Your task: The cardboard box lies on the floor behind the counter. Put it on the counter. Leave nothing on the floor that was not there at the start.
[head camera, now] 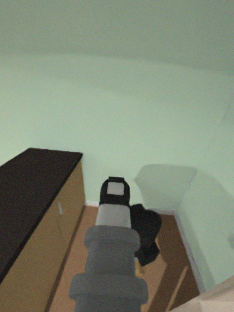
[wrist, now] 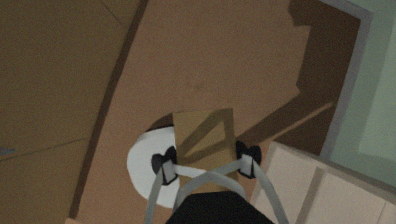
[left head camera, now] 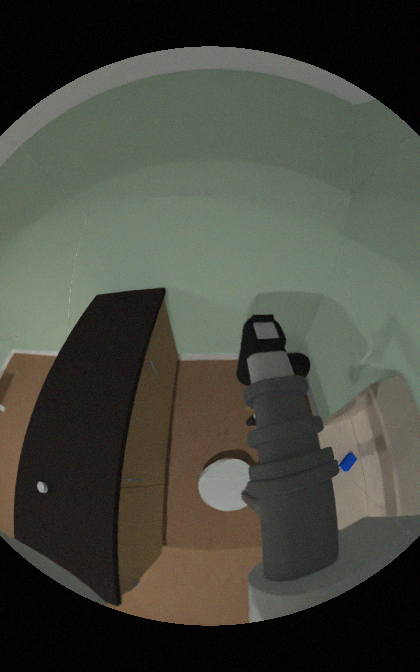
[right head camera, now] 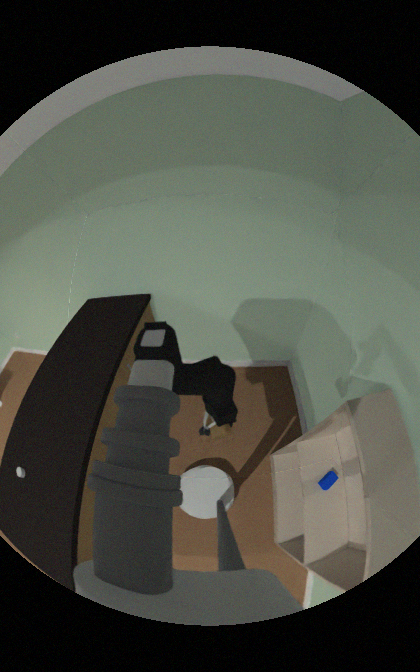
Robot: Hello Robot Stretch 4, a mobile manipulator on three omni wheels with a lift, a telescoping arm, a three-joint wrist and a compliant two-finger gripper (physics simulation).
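Frame: origin at the robot's base, x ahead, y left, z up, level; metres.
Seen in the pictures: gripper, between the fingertips: (wrist: 206, 155).
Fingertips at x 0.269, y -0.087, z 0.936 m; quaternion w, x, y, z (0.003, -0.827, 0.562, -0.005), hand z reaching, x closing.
Observation:
A point is followed by its place in that frame.
The cardboard box (wrist: 204, 132) {z 0.977, x 0.300, y -0.074 m} (right head camera: 221, 431) is a tan block. In the wrist view it sits between the two dark fingertips. My gripper (wrist: 206, 155) {z 0.936, x 0.269, y -0.087 m} (right head camera: 218, 430) is shut on it and holds it up, with the floor well below. In the head camera view a small tan part of the box (head camera: 139, 268) {z 0.978, x 0.254, y -0.108 m} shows beside the arm; in the left head view the arm hides it. The counter (head camera: 40, 185) {z 0.882, x 0.698, y 0.527 m} (left head camera: 90, 400) (right head camera: 55, 400) has a dark top and wooden doors, and stands left of the gripper. The box is apart from it, beyond its door side.
A white round object (left head camera: 225, 485) (right head camera: 206, 492) (wrist: 145, 165) {z 0.187, x -0.017, y 0.106 m} stands on the floor near the arm. A beige open unit (left head camera: 390, 450) (right head camera: 390, 480) with a blue block (left head camera: 348, 461) (right head camera: 328, 480) is at the right. A small white knob-like thing (left head camera: 42, 486) (right head camera: 20, 472) is on the counter.

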